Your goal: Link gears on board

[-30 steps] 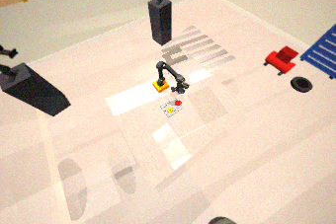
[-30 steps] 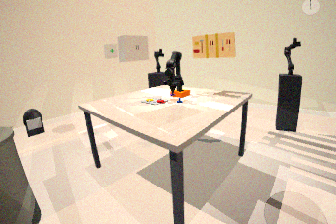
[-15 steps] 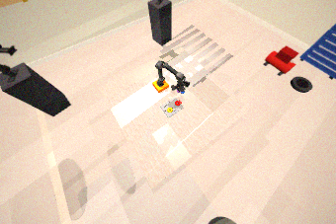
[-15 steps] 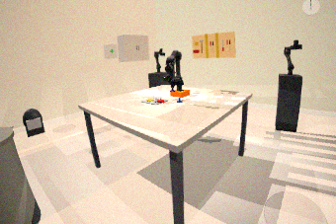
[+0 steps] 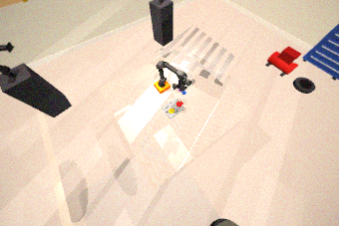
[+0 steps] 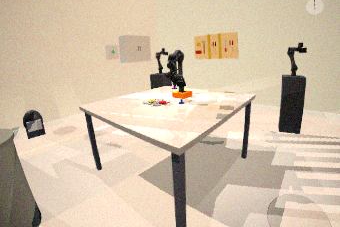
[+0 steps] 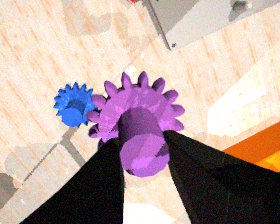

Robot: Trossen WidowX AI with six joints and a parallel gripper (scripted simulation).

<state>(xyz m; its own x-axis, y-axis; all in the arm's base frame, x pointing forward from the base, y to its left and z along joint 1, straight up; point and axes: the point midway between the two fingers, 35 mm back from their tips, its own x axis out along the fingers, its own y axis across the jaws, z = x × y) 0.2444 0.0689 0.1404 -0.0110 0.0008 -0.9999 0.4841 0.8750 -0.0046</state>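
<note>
Now: the red gear 140 mm below my gripper tip, 90 mm to the right of it and 70 mm ahead of it. The rest, counted from my gripper tip: yellow gear 220 mm to the right, 140 mm below, 70 mm ahead; then purple gear 10 mm below; then blue gear 140 mm below, 70 mm to the left.
</note>
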